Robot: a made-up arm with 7 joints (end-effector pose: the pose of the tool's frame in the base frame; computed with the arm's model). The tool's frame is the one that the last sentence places. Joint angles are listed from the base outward.
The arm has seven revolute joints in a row. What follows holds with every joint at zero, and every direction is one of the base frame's.
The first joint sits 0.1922 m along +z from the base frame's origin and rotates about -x.
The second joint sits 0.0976 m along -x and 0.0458 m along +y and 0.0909 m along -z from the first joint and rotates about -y.
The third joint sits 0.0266 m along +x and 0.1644 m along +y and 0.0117 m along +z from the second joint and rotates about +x.
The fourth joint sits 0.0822 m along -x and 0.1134 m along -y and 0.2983 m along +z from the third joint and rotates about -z.
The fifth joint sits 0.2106 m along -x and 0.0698 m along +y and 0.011 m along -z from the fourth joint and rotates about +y.
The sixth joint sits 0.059 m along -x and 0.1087 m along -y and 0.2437 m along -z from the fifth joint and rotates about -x.
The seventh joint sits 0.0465 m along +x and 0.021 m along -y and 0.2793 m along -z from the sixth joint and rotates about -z.
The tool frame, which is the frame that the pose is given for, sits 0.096 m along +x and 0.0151 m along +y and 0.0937 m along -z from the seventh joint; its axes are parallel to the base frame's.
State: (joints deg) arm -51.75 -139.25 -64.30 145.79 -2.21 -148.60 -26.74
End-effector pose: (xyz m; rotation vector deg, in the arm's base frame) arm -0.0066 0.6269 0.3313 84.80 -27.87 6.66
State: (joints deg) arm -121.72 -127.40 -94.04 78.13 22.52 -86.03 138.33
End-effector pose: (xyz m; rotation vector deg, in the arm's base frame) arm -0.4834 -0.0688 0.3410 -4.87 111.70 -54.29
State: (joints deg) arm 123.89 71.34 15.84 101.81 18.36 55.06 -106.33
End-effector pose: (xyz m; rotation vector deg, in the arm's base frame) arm -0.1230 -0.6438 -0.1096 -92.90 30.10 41.19
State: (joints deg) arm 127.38 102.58 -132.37 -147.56 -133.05 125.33 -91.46
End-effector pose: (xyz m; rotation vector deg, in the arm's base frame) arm 0.1543 -0.0324 -0.2273 90.06 -0.78 9.76
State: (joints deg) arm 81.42 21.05 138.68 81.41 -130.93 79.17 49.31
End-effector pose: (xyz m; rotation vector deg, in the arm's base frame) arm -0.3980 -0.6538 0.1284 -90.40 -66.39 -140.71
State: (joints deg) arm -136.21 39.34 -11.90 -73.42 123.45 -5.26 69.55
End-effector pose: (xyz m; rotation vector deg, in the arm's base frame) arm -0.7190 0.0875 -0.4562 15.37 44.33 1.06
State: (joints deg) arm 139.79 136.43 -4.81 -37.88 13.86 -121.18 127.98
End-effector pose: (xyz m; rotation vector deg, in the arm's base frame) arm 0.1416 -0.5094 0.5012 -86.74 -13.41 -13.29
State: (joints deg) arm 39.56 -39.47 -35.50 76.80 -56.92 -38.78 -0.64
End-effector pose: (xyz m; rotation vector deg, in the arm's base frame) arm 0.2220 -0.0341 0.2070 -77.34 -46.64 3.31
